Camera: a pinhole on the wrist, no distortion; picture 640 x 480 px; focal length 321.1 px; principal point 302.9 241.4 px. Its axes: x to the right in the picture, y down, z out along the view. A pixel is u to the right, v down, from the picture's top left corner.
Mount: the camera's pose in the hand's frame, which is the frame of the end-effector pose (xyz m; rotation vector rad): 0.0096 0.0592 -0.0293 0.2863 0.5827 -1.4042
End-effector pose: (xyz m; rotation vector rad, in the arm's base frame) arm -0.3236 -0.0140 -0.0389 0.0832 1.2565 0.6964
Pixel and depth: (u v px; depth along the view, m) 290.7 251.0 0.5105
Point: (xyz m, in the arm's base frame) 0.1330 0.0311 -0.0947
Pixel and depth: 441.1 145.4 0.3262
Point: -0.0588 -0.1561 -0.0754
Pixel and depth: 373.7 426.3 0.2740
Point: -0.1204 0.0620 -0.2269
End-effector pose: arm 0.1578 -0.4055 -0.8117 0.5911 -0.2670 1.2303
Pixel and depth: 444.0 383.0 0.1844
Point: 0.2949 -0.3556 -0.7156
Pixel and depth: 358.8 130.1 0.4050
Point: 0.3985 -0.6452 -0.6579
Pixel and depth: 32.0 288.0 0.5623
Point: 0.1311 -0.6017 -0.1124
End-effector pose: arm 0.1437 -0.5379 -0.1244 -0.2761 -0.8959 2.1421
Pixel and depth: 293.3 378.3 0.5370
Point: -0.1692 -0.4067 0.3061
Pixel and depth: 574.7 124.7 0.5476
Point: 0.4549 -0.3842 0.4589
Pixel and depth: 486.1 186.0 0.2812
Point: 0.1994 -0.4760 0.1245
